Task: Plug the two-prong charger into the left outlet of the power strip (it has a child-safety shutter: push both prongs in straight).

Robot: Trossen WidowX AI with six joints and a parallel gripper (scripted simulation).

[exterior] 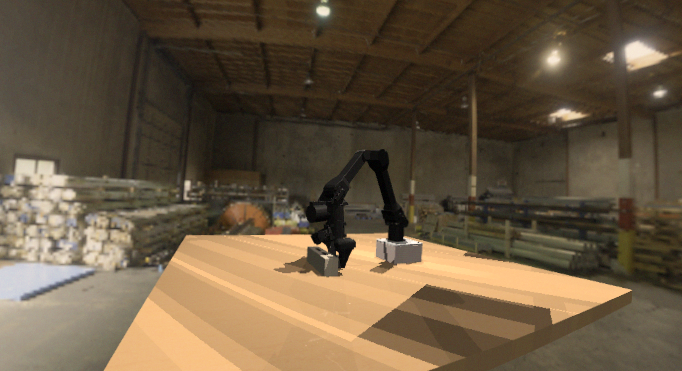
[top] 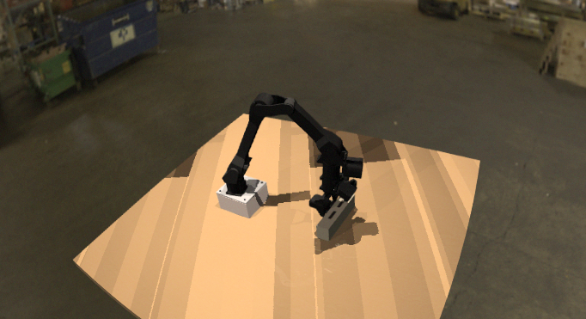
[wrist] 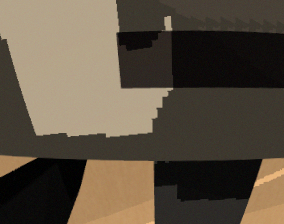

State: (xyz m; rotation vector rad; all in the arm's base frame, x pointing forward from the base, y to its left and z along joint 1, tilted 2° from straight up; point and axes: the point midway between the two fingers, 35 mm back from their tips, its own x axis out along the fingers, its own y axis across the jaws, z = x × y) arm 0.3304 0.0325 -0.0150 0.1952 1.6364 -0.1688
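Right now the black two-prong charger is 20 mm ahead of my gripper tip and 10 mm above it.
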